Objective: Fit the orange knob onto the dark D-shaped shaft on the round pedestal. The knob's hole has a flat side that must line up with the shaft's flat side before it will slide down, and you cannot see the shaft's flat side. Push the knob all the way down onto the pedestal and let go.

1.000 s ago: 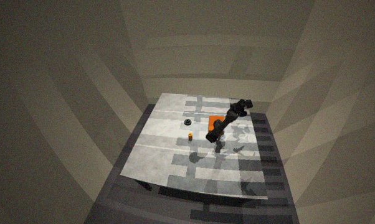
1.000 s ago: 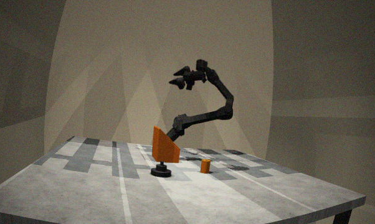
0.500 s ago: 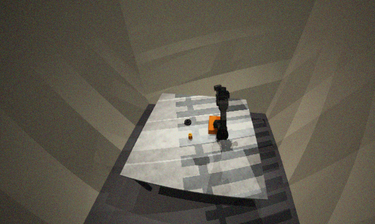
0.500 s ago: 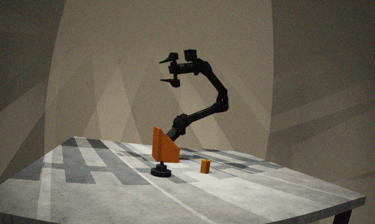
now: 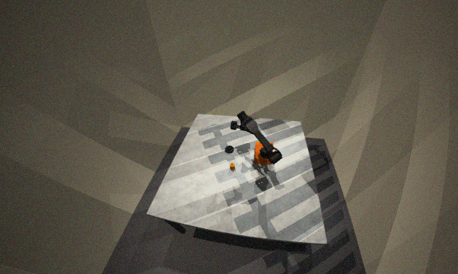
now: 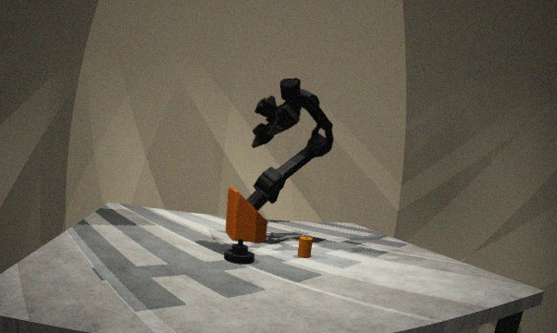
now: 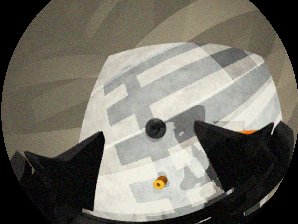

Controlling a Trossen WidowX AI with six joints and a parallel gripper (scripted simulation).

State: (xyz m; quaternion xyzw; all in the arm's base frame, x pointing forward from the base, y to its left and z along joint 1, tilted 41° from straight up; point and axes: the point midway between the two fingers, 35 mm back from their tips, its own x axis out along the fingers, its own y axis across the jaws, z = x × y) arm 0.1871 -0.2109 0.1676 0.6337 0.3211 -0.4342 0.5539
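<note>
My gripper tip is now 6 cm short of the orange knob, 15 cm to the right of it and 30 cm above it. Round my gripper tip: dark round pedestal: 9 cm ahead, 6 cm to the right, 30 cm below.
</note>
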